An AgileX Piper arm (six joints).
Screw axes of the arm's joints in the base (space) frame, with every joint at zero. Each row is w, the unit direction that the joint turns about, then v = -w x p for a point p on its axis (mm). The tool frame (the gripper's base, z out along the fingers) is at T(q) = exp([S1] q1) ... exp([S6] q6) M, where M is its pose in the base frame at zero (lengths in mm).
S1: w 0 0 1 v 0.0 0.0 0.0
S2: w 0 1 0 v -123.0 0.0 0.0
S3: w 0 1 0 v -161.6 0.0 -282.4
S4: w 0.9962 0 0.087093 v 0.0 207.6 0.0
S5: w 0 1 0 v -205.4 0.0 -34.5
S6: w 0.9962 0 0.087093 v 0.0 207.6 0.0
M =
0.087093 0 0.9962 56.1
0 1 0 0.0
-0.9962 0 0.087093 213.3
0 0 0 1
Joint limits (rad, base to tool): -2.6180..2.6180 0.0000..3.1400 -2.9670..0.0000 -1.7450..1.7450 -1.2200..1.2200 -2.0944..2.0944
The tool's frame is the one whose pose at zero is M.
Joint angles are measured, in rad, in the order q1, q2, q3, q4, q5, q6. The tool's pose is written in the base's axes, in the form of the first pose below.
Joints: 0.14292 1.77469 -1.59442 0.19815 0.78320 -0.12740
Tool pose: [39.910, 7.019, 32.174, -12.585, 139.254, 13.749]
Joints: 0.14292 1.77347 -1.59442 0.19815 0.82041 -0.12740
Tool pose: [39.618, 7.024, 32.016, -13.068, 141.258, 13.963]
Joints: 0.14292 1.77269 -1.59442 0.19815 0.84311 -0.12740
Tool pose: [39.437, 7.025, 31.925, -13.364, 142.478, 14.093]
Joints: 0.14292 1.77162 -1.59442 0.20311 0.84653 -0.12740
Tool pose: [39.386, 7.056, 31.957, -13.259, 142.598, 14.456]
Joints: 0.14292 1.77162 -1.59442 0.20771 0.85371 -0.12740
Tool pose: [39.329, 7.087, 31.925, -13.215, 142.989, 14.818]
